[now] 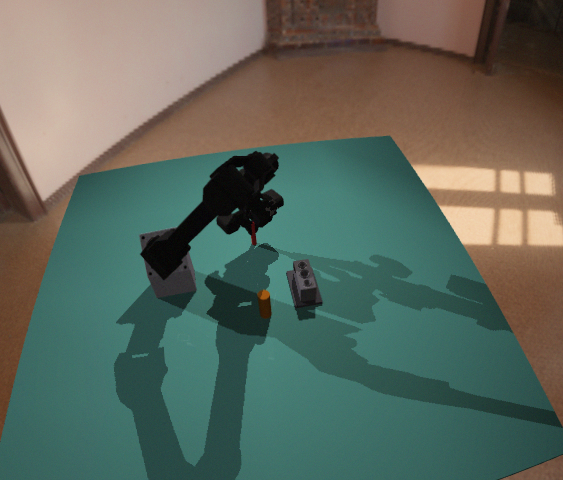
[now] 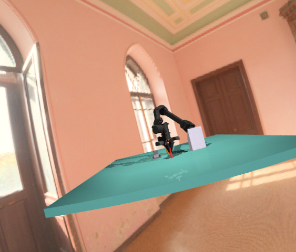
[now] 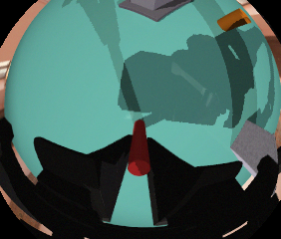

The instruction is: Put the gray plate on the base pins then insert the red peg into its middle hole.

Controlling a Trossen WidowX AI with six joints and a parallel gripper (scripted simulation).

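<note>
Right now the gray plate is 200 mm to the right of my gripper tip and 80 mm ahead of it. Also, from my gripper tip: red peg (right at my gripper tip); orange cylinder (250 mm to the right, 30 mm behind); dark base (200 mm to the right, 80 mm ahead, 30 mm below).
</note>
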